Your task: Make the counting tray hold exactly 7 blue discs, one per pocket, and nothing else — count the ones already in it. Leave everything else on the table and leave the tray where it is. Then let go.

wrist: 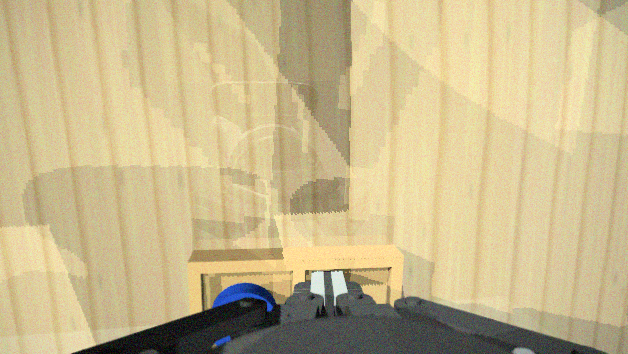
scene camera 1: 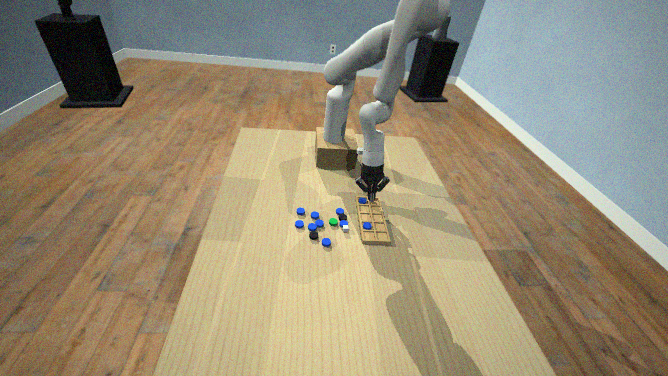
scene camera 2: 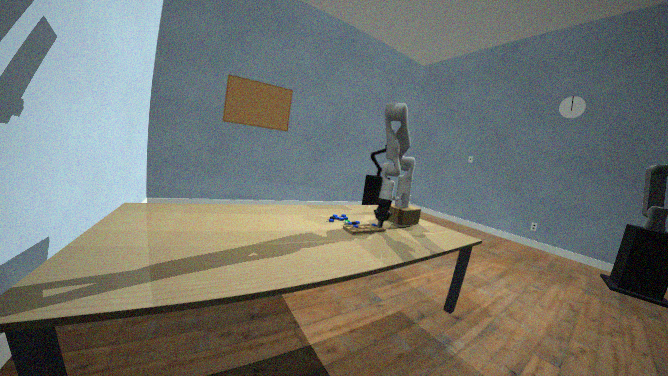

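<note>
The wooden counting tray (scene camera 1: 376,242) (wrist: 345,252) has two columns of pockets. One blue disc (scene camera 1: 362,200) (wrist: 243,292) is in its back left pocket, partly hidden in the wrist view. Another blue disc (scene camera 1: 367,226) is in the left column nearer the front. My gripper (scene camera 1: 372,198) (scene camera 2: 381,225) (wrist: 326,293) is shut and empty, low over the back right pocket; I cannot tell whether its tips touch the tray. Several loose blue discs lie left of the tray, among them one at the back (scene camera 1: 340,211), one far left (scene camera 1: 299,224) and one in front (scene camera 1: 326,242).
A green disc (scene camera 1: 333,221), a black disc (scene camera 1: 342,217), another black disc (scene camera 1: 313,235) and a small white cube (scene camera 1: 345,228) lie left of the tray among the loose blue discs. The arm's wooden base block (scene camera 1: 336,157) (scene camera 2: 406,217) stands behind the tray.
</note>
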